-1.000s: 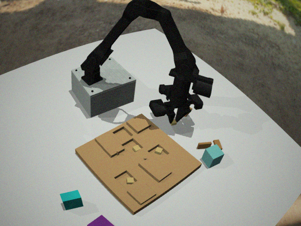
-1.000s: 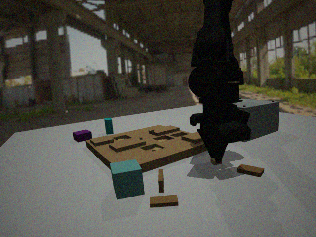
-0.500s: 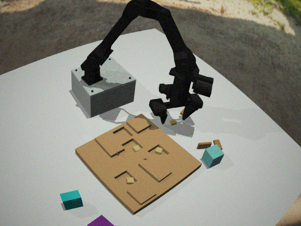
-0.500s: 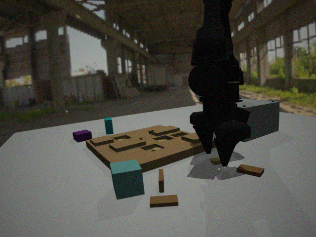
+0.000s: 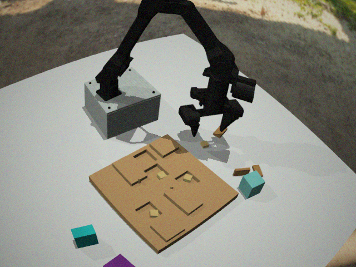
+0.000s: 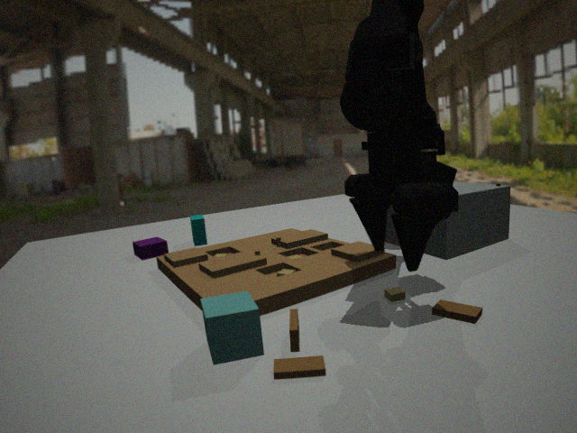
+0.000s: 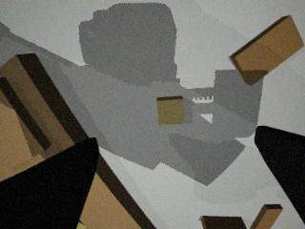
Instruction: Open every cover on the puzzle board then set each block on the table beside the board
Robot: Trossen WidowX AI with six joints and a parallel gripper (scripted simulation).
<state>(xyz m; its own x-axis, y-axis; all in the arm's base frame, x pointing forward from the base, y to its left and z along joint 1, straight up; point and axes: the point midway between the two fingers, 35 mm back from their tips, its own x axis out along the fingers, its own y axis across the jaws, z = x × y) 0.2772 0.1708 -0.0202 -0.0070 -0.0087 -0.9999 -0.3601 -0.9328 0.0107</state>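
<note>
Now: gripper tip 60 mm short of the tan puzzle board, 210 mm to the left of it and 30 mm above it. The rest, counted from my gripper tip: teal block: 80 mm ahead, 500 mm to the right, 20 mm below; then brown slab: 10 mm behind, 90 mm to the left, 50 mm below; then teal cube: 210 mm ahead, 20 mm to the right, 30 mm below.
</note>
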